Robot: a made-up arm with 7 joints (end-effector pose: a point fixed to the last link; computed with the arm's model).
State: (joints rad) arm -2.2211 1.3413 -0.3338 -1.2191 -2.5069 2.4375 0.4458
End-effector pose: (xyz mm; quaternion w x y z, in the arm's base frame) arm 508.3 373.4 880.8 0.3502 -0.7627 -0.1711 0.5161
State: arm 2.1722 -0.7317 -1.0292 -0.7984 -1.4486 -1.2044 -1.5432
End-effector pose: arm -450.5 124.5 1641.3 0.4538 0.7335 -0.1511 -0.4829
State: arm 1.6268 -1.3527 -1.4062 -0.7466 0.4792 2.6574 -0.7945
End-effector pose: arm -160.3 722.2 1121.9 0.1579 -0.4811 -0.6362 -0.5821
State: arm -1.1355 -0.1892 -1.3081 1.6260 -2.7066 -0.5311 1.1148
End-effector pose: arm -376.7 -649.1 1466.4 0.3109 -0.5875 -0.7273 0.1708
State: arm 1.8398 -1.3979 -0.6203 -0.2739 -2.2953 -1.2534 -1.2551
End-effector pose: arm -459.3 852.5 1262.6 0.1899 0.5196 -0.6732 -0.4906
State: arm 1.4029 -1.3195 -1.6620 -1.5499 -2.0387 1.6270 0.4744
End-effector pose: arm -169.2 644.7 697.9 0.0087 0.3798 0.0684 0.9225
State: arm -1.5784 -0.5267 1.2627 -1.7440 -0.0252 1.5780 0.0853
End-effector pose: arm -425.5 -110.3 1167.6 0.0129 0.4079 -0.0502 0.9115
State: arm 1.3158 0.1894 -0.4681 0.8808 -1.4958 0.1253 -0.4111
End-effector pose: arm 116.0 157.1 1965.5 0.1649 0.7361 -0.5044 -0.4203
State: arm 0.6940 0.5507 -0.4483 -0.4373 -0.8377 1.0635 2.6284
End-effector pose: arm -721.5 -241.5 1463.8 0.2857 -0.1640 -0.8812 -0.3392
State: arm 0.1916 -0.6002 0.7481 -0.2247 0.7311 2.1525 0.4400
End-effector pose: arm 481.5 -122.3 1580.1 0.6498 -0.2836 -0.6782 -0.1936
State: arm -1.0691 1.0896 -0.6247 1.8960 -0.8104 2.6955 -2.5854
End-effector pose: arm -435.1 311.6 1423.6 0.4064 -0.4841 -0.7739 0.0389
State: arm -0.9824 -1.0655 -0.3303 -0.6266 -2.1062 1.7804 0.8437
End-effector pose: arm 560.8 -419.3 1368.5 0.4032 0.5173 -0.7547 0.0193
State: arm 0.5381 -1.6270 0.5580 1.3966 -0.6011 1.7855 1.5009
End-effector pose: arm 643.6 599.9 638.7 0.3892 -0.0980 -0.0568 0.9141
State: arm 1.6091 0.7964 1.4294 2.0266 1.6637 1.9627 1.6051
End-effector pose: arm -165.8 -134.2 1235.8 0.1023 0.3508 -0.2320 0.9015
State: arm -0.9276 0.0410 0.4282 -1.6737 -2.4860 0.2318 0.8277
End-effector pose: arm -451.8 380.8 1328.9 0.6484 0.0308 0.0470 -0.7592
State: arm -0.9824 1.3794 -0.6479 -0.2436 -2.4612 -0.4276 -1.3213
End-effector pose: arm -404.0 994.5 993.4 0.9658 -0.0272 0.2472 -0.0733
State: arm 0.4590 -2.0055 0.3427 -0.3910 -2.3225 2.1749 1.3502
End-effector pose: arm 665.7 485.0 701.8 0.2799 0.8193 0.2064 -0.4560
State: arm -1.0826 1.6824 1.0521 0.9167 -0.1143 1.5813 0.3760
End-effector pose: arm -414.4 860.6 875.3 0.4378 0.8786 0.0808 0.1730
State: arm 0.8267 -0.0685 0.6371 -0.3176 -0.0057 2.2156 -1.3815
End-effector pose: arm 141.9 -223.2 1664.2 0.5813 -0.7273 0.0000 -0.3649
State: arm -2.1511 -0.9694 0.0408 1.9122 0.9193 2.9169 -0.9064
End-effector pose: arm -383.4 -362.0 931.3 0.4244 0.1408 0.8865 0.1191
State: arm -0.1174 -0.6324 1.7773 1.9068 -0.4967 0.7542 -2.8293
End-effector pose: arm 315.5 454.1 1481.2 0.7049 0.2218 0.2904 0.6079
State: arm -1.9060 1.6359 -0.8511 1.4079 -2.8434 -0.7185 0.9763
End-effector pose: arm -120.5 873.6 1303.1 0.1619 0.6751 0.0489 -0.7181
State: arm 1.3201 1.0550 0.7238 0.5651 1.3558 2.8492 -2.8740
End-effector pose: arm -190.7 -451.9 1348.9 0.4857 -0.8421 -0.2264 0.0613
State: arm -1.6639 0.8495 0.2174 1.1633 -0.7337 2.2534 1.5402
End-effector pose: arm 75.5 519.2 1559.3 0.0701 0.9819 -0.1504 0.0914
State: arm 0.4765 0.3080 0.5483 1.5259 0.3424 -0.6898 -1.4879
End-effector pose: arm 209.0 320.5 1526.2 0.8439 0.0930 0.3308 -0.4121
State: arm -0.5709 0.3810 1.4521 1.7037 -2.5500 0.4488 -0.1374
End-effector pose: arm -41.4 563.7 1300.3 0.4672 0.4692 -0.6955 0.2790
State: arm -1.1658 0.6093 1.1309 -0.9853 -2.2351 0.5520 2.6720
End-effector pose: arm -717.9 592.0 1313.6 0.1498 -0.2086 -0.6771 -0.6896
